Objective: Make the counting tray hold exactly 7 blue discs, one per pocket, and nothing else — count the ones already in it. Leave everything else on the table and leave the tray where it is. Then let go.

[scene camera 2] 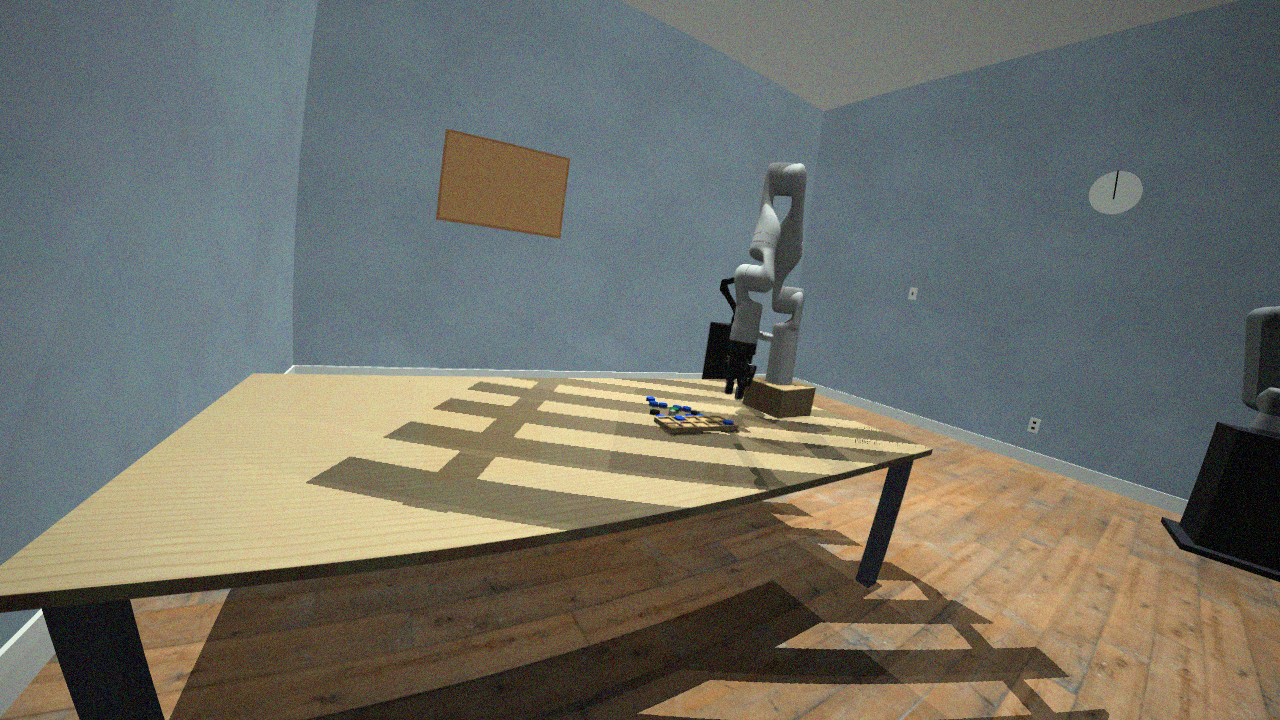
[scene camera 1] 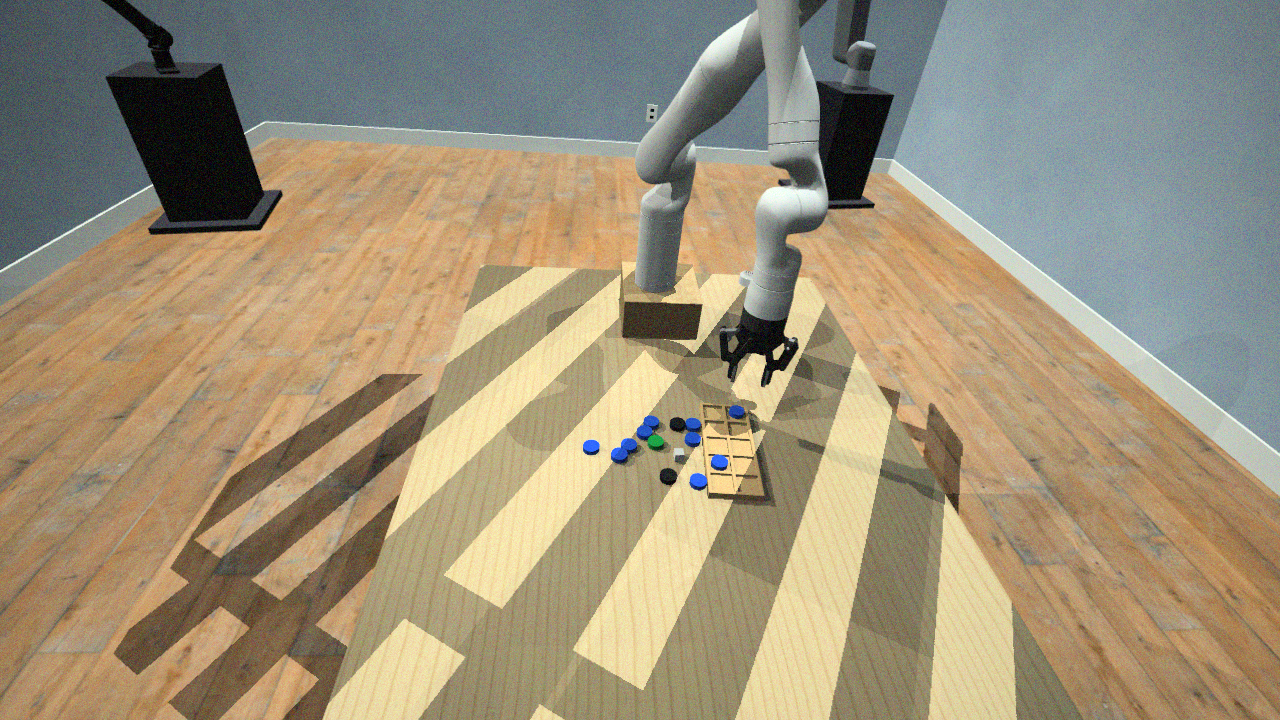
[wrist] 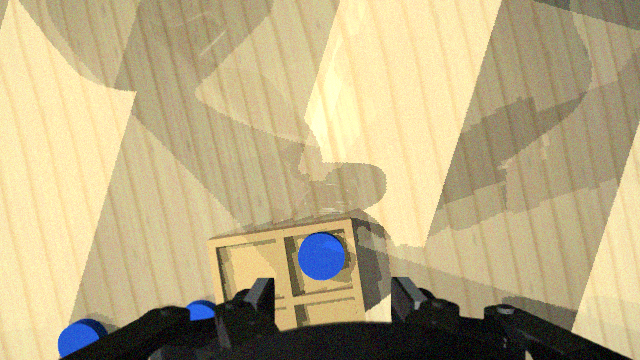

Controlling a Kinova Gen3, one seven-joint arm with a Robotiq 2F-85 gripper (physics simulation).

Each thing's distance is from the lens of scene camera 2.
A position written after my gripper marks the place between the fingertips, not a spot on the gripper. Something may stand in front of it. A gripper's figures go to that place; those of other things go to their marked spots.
my gripper (scene camera 2: 733,396): 117 cm
wooden counting tray (scene camera 2: 703,423): 117 cm
